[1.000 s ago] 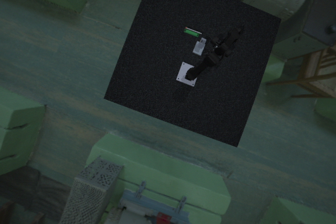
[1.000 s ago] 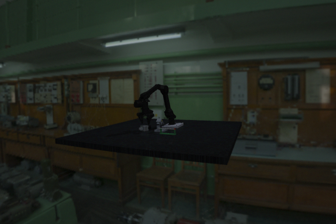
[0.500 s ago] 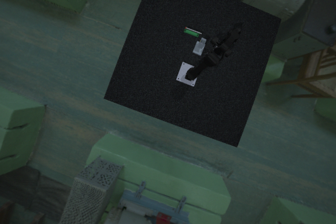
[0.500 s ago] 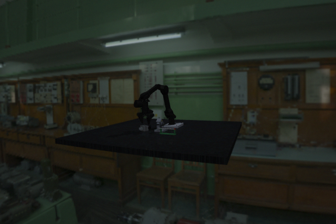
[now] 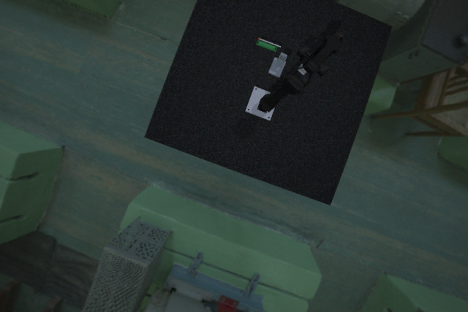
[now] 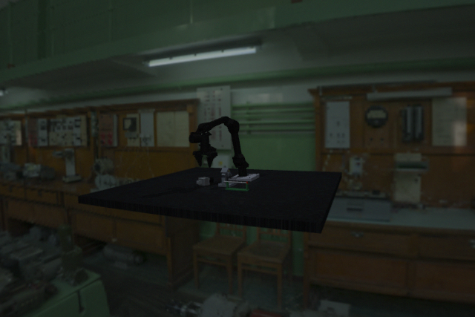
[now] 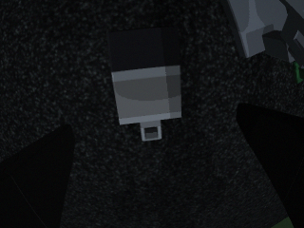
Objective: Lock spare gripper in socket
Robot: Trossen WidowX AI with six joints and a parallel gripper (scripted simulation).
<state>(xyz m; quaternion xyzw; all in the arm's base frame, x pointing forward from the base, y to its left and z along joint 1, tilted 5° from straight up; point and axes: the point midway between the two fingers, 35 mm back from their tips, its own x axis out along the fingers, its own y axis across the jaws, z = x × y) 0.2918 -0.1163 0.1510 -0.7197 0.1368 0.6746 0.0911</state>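
Right now the spare gripper is 10 mm ahead of my gripper tip and 90 mm below it. Round my gripper tip: green bracket (80 mm ahead, 270 mm to the left, 90 mm below); mount (10 mm behind, 150 mm to the left, 60 mm below).
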